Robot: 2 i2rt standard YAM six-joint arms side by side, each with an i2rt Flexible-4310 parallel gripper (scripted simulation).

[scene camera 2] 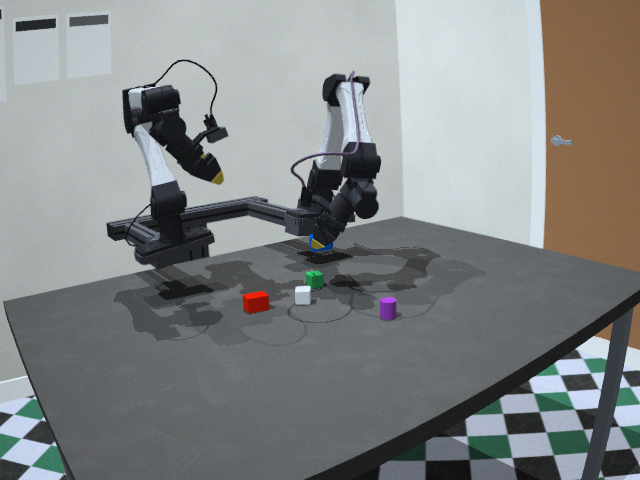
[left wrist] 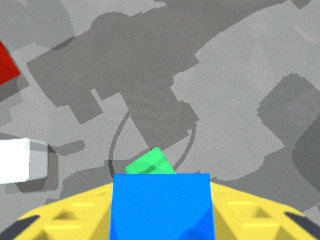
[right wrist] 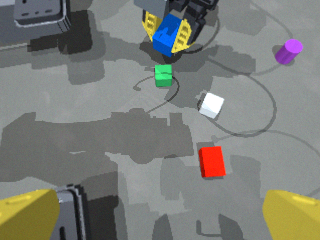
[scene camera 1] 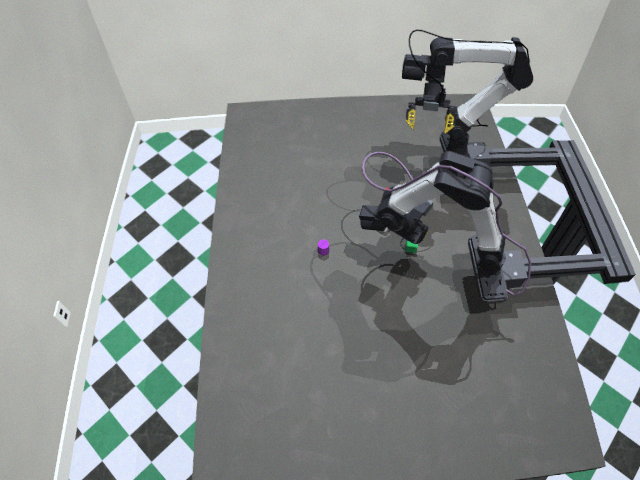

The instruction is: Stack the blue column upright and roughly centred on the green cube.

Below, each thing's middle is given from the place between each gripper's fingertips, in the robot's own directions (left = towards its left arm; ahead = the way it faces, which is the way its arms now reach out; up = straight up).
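My left gripper (scene camera 2: 314, 245) is 1 cm short of the blue column (right wrist: 163, 40) and 1 cm to the right of it, and there's a green cube (left wrist: 154, 162) that's 10 cm below my left hand and 1 cm to the right of it.
As for my right hand (scene camera 2: 217, 179), it's 19 cm above the blue column, 25 cm to the right of it and 7 cm short of it, while the green cube is 28 cm below my right hand, 23 cm to the left of it and 5 cm ahead of it.
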